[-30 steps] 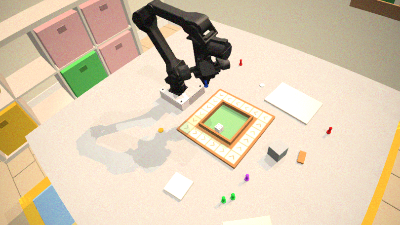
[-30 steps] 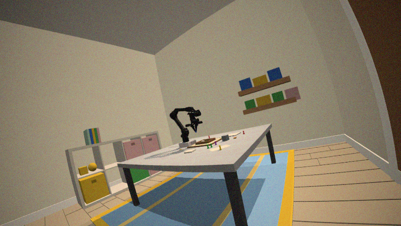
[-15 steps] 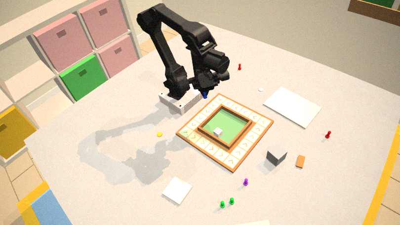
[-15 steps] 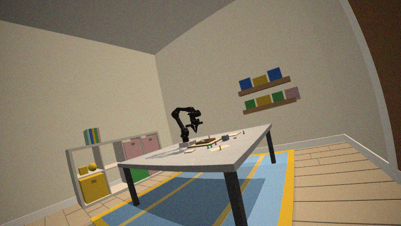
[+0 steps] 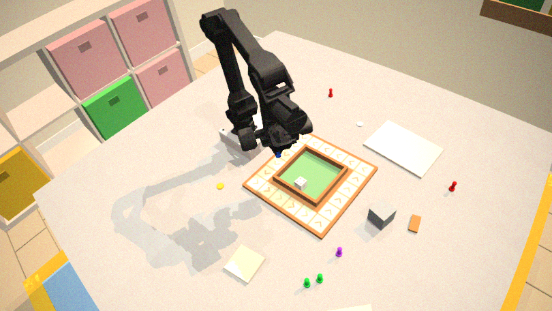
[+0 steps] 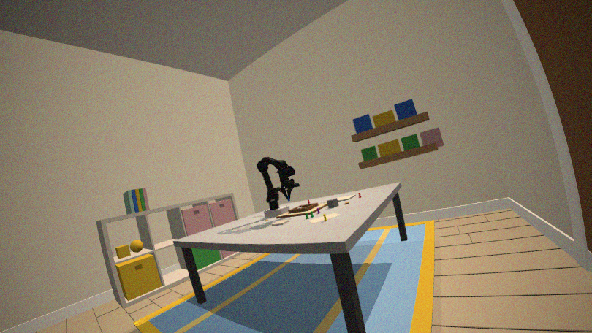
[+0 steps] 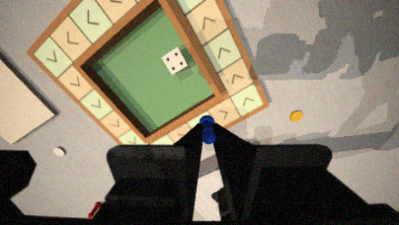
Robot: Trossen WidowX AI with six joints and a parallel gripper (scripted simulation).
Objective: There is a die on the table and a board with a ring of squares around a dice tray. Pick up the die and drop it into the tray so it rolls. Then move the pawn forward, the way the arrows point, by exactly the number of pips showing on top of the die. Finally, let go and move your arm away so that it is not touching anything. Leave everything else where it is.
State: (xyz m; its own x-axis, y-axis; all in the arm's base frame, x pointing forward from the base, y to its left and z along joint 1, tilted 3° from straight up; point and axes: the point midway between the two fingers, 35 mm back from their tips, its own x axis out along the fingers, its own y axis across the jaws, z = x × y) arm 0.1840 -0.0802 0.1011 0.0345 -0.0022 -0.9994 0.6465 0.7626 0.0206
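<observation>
Now: the white die 8 cm below my gripper tip, 7 cm ahead of it and 1 cm to the right of it. The rest, counted from my gripper tip: green dice tray (10 cm below, 8 cm ahead, 4 cm to the left); yellow disc (14 cm behind, 12 cm to the right, 10 cm below); blue pawn (1 cm above).
</observation>
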